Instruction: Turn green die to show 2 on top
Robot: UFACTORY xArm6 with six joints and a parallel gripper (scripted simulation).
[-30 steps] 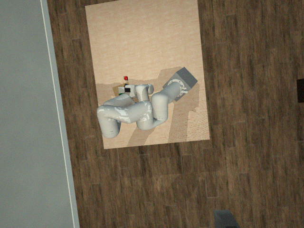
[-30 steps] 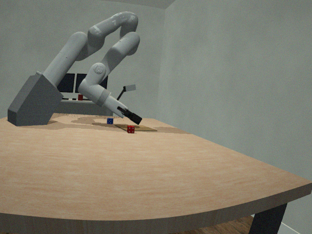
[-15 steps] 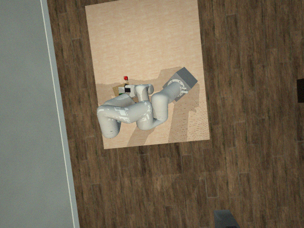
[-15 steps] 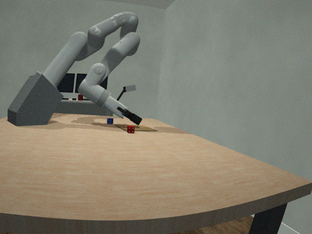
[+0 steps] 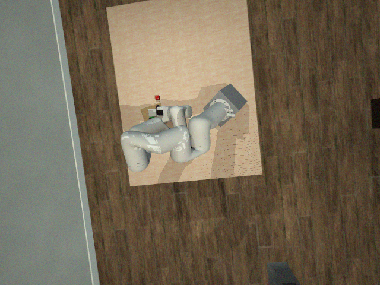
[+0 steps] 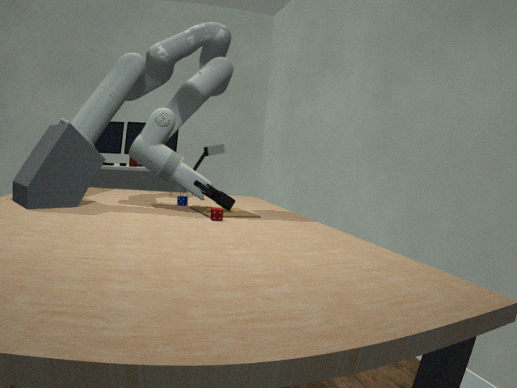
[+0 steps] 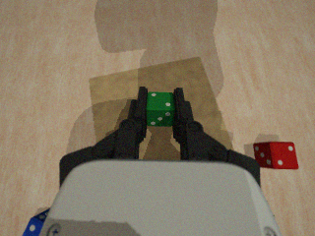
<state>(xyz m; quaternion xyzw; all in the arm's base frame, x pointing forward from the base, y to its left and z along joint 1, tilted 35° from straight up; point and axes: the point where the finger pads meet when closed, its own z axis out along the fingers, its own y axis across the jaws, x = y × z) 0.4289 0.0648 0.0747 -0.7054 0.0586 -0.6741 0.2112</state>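
Now: hand 1 cm short of the green die and 1 cm above it. Also, from my hand: tan mat 3 cm below; blue die 12 cm behind, 7 cm to the left, 2 cm below; red die 12 cm to the right, 2 cm below, 1 cm behind.
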